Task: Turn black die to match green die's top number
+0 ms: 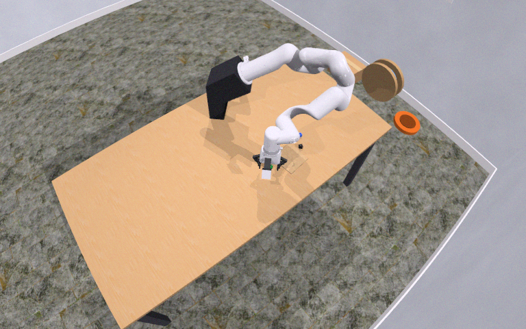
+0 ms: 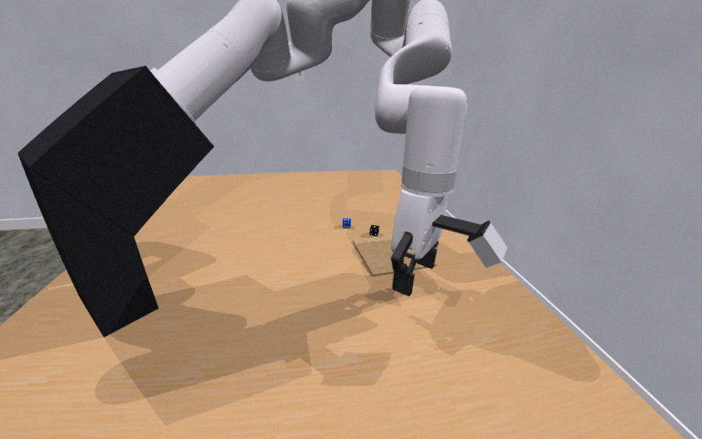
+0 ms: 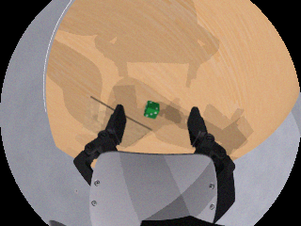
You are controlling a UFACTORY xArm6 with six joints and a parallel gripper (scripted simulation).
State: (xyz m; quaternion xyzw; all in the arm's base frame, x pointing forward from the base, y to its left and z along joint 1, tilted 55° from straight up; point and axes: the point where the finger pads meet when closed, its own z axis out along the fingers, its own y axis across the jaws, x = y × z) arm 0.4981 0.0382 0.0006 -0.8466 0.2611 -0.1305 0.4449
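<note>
The green die lies 40 mm below my hand, 20 mm to the left of it and 20 mm behind it. From my hand the other things lie so: black die 220 mm to the left, 110 mm behind, 40 mm below; blue die 240 mm to the left, 180 mm behind, 40 mm below; tan mat 140 mm to the left, 50 mm below, 50 mm behind.
</note>
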